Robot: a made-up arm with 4 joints. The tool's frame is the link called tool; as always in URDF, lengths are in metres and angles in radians.
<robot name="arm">
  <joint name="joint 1" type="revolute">
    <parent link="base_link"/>
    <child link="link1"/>
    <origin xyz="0 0 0.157" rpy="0 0 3.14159"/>
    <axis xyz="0 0 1"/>
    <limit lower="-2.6" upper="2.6"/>
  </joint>
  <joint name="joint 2" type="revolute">
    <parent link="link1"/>
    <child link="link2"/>
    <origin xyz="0.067 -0.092 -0.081" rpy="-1.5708 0 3.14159"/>
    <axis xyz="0 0 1"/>
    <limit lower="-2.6" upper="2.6"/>
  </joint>
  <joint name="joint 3" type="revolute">
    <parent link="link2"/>
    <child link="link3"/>
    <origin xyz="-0.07 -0.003 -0.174" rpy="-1.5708 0 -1.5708"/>
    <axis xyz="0 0 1"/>
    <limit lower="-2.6" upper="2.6"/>
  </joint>
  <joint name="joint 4" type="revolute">
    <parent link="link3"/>
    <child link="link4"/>
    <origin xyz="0.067 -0.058 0.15" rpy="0 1.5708 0"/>
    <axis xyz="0 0 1"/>
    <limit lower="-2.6" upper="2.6"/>
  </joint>
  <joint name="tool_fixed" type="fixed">
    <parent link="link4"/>
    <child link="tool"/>
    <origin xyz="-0.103 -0.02 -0.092" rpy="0 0 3.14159"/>
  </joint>
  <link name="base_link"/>
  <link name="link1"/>
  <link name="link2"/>
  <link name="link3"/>
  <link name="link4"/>
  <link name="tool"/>
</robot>
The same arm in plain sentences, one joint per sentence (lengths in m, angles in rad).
The arm has four revolute joints in a row. What follows holds with every joint at zero, and every direction is one of the base frame's.
The first joint lies 0.157 m along +z from the base frame's origin and rotates about +z, from -2.6 to 2.6 rad.
The second joint lies 0.067 m along -x and 0.092 m along +y and 0.081 m along -z from the first joint and rotates about +y, from -2.6 to 2.6 rad.
The third joint lies 0.07 m along -x and 0.174 m along -y and 0.003 m along +z from the second joint and rotates about +x, from -2.6 to 2.6 rad.
The fourth joint lies 0.15 m along +x and 0.058 m along +y and 0.067 m along +z from the third joint and rotates about +z, from -2.6 to 2.6 rad.
The tool frame, which is the frame that the pose is given for, lies 0.103 m along +x and 0.02 m along +y and 0.092 m along -z from the fourth joint; its axes are the base frame's turned by roll 0, pitch 0 and yaw 0 rad (as in URDF: about the fixed x, then y, then z).

